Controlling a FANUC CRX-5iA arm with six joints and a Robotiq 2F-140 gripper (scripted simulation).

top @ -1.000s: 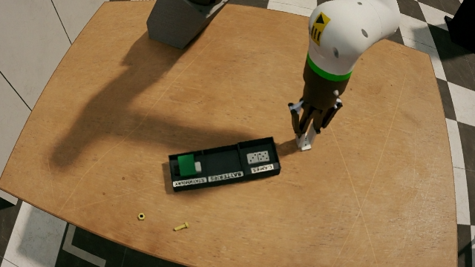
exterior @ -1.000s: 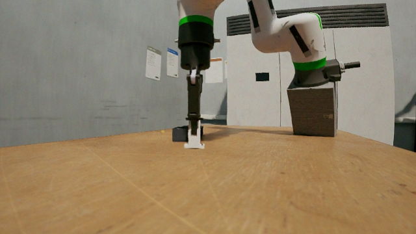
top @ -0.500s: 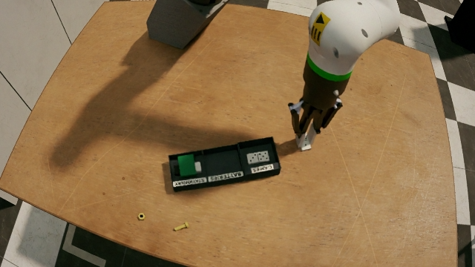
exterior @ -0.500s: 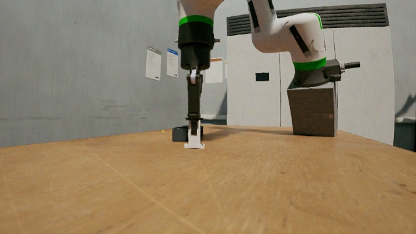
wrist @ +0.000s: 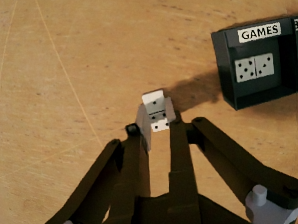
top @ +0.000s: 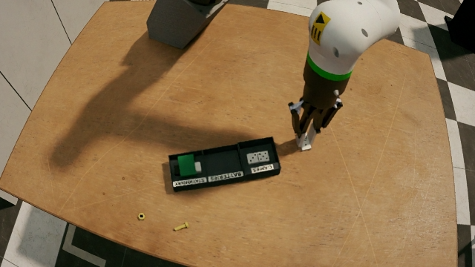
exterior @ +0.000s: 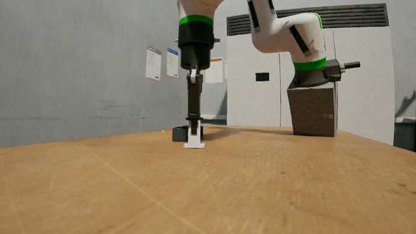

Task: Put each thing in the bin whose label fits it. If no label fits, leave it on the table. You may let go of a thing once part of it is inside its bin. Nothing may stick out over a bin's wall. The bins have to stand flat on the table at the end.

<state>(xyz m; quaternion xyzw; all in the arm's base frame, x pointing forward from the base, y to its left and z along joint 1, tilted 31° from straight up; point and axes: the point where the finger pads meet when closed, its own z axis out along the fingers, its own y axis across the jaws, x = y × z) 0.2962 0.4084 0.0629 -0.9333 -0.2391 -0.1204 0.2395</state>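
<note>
My hand is 17 cm to the left of the black three-part bin tray, 13 cm short of it and 2 cm above it. The rest, counted from my hand: yellow bolt (31 cm ahead, 20 cm to the right, 3 cm below); then white die-like block (3 cm below); then flat green block (24 cm to the right, 17 cm ahead, 1 cm below).
</note>
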